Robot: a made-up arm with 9 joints. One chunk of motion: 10 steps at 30 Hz.
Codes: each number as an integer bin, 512 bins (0 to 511) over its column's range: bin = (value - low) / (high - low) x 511, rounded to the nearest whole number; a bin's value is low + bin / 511 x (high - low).
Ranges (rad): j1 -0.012..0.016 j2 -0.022..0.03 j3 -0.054..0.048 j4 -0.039..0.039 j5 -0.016..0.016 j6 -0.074..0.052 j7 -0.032..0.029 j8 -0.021..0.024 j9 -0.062..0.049
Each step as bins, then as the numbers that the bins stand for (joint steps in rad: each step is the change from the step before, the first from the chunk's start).
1 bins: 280 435 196 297 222 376 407 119 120
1 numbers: 0.00334 0.02227 -0.01488 0.00633 -0.00210 0.01871 0.01659 -0.01052 -0.03593
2 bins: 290 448 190 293 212 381 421 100 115
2 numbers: 0.00389 0.02359 -0.01607 0.00572 -0.00272 0.01995 0.01826 -0.01219 -0.03702
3 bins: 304 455 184 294 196 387 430 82 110
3 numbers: 0.00466 0.02430 -0.01727 0.00588 -0.00373 0.02142 0.01933 -0.01378 -0.03811
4 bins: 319 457 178 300 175 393 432 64 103
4 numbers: 0.00548 0.02450 -0.01847 0.00679 -0.00504 0.02290 0.01957 -0.01536 -0.03963
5 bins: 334 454 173 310 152 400 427 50 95
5 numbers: 0.00630 0.02420 -0.01947 0.00832 -0.00648 0.02463 0.01897 -0.01660 -0.04136
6 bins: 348 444 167 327 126 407 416 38 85
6 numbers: 0.00707 0.02318 -0.02067 0.01091 -0.00811 0.02636 0.01766 -0.01765 -0.04354
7 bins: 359 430 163 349 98 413 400 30 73
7 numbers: 0.00767 0.02176 -0.02146 0.01427 -0.00986 0.02784 0.01575 -0.01836 -0.04614
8 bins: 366 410 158 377 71 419 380 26 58
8 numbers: 0.00805 0.01972 -0.02246 0.01855 -0.01155 0.02932 0.01336 -0.01871 -0.04940
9 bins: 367 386 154 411 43 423 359 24 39
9 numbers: 0.00811 0.01728 -0.02326 0.02374 -0.01331 0.03030 0.01086 -0.01889 -0.05353
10 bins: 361 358 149 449 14 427 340 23 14
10 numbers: 0.00778 0.01443 -0.02426 0.02954 -0.01512 0.03129 0.00859 -0.01897 -0.05896
